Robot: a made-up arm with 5 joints.
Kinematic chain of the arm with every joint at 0, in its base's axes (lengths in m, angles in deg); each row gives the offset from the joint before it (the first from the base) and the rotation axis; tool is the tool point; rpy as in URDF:
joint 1: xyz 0.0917 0 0.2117 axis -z
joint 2: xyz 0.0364 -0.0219 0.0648 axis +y
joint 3: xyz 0.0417 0 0.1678 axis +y
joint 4: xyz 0.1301 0 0.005 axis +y
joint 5: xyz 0.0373 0.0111 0 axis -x
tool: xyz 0 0 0 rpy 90 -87.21 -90
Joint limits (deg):
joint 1: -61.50..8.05
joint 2: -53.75..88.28
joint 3: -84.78..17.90
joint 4: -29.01..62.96
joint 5: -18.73..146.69
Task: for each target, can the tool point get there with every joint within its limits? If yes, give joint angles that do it. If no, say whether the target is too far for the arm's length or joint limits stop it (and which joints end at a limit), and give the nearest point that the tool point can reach.
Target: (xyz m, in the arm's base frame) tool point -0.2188 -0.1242 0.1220
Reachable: no: joint limits stop it (at a limit: joint 2, joint 3, joint 4) | nearest point -0.1049 -0.0786 0.4998 | short by 0.397 m
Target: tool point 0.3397 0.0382 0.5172
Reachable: yes | joints -11.22 10.07 -41.85 16.28 67.45
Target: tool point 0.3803 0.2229 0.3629
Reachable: yes | joints -39.38 63.45 -75.09 -16.43 56.10
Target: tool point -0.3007 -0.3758 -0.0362
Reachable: no: too far | nearest point -0.0612 -0.1465 0.4998 | short by 0.630 m
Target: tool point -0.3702 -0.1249 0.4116
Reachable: no: too far | nearest point -0.1127 -0.0553 0.4998 | short by 0.281 m
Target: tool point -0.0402 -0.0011 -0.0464
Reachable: no: joint limits stop it (at a limit: joint 1, joint 2, joint 3) | nearest point 0.1694 0.1205 0.0927 | short by 0.279 m
